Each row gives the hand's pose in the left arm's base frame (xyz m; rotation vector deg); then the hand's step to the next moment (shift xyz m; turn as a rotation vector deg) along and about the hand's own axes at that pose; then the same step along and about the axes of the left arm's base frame.
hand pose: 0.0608 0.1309 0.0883 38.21 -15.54 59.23
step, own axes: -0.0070 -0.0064 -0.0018 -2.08 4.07 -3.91
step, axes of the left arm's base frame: 0.0018 -0.0060 -0.0074 -4.92 2.37 -2.52
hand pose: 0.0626 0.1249 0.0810 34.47 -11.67 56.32
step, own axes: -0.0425 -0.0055 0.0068 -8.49 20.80 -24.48
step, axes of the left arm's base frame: -0.0182 -0.0366 -0.0145 -24.43 16.16 -15.69
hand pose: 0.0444 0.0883 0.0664 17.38 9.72 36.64
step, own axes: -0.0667 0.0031 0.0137 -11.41 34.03 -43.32
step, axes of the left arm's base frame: -0.0511 -0.0414 0.0181 -38.81 28.69 -28.91
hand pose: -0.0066 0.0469 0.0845 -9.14 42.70 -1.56
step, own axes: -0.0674 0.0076 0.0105 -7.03 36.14 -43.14
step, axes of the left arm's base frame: -0.0427 0.0144 0.0518 -35.54 30.44 -32.05
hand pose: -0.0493 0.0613 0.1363 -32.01 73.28 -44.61
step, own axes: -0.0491 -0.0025 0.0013 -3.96 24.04 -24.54
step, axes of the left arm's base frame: -0.0041 0.0364 0.0328 -19.52 19.48 -20.87
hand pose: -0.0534 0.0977 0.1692 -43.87 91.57 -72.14
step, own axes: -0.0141 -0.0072 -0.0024 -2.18 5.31 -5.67
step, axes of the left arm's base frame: 0.0025 0.0113 0.0110 -4.06 5.55 -4.23
